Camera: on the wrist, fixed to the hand. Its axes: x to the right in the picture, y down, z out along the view.
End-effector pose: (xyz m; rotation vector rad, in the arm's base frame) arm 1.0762 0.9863 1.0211 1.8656 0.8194 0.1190
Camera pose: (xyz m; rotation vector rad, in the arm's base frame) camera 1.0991 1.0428 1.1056 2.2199 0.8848 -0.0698
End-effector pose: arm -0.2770 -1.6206 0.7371 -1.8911 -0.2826 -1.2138
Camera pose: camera -0.2684 -1.7244 0.7340 -1.5666 -0.5003 -1.0598
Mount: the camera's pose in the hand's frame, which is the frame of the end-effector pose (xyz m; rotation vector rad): 0.0268 0.0704 -0.0720 0.3873 -0.0192 -0.0102
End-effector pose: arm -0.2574 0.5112 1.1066 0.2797 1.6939 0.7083
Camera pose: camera -0.3458 0.5592 1.1336 0.5458 1.8059 0.3632
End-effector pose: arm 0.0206 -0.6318 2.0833 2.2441 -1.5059 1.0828
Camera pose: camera -0.0677 -0.6420 2.1377 -2.3920 1.3203 -1.3916
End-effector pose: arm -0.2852 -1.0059 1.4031 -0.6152 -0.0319 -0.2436
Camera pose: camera -0.2457 -0.9976 1.3071 -0.2320 -0.0983 -0.2336
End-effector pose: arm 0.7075 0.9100 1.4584 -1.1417 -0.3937 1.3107
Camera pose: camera 0.7332 0.8923 1.3590 -0.8012 -0.1485 1.3203
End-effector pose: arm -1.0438 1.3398 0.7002 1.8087 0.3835 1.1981
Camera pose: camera -1.1070 1.3563 0.7814 2.1412 0.6484 1.1556
